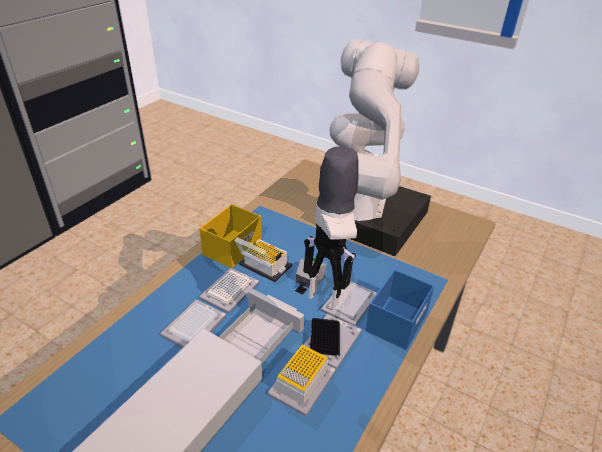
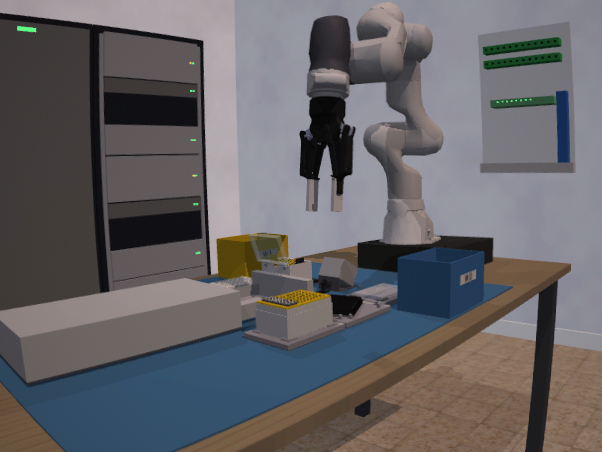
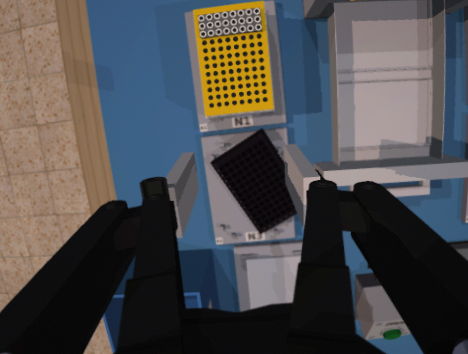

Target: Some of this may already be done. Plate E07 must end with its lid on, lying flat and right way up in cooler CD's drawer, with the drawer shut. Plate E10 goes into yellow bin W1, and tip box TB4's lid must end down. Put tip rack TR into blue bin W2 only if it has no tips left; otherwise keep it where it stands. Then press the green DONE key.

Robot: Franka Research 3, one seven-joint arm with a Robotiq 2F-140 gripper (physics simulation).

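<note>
My gripper (image 1: 324, 300) (image 2: 324, 202) (image 3: 240, 167) is partly open and empty, high above the nests. A black plate (image 1: 325, 336) (image 2: 347, 304) (image 3: 255, 182) lies skewed on nest N3; its name is not readable. The tip rack (image 1: 304, 367) (image 2: 294, 322) (image 3: 235, 70) stands on N1 with several tips at one end. The drawer (image 1: 257, 332) (image 3: 385, 110) is open and empty. The tip box (image 1: 265, 259) (image 2: 292, 270) has its clear lid (image 2: 267, 245) raised. Yellow bin W1 (image 1: 215, 245) (image 2: 235, 257) and blue bin W2 (image 1: 390, 320) (image 2: 425, 285) stand at opposite sides. The green key (image 3: 392, 334) is on a grey box.
The long white cooler body (image 1: 185, 395) (image 2: 120, 320) lies behind the drawer. A flat pale piece (image 1: 355, 300) (image 3: 272, 280) lies on the nest beside W2. A white plate (image 1: 228, 286) and a paler plate (image 1: 195, 321) lie on nests across the drawer.
</note>
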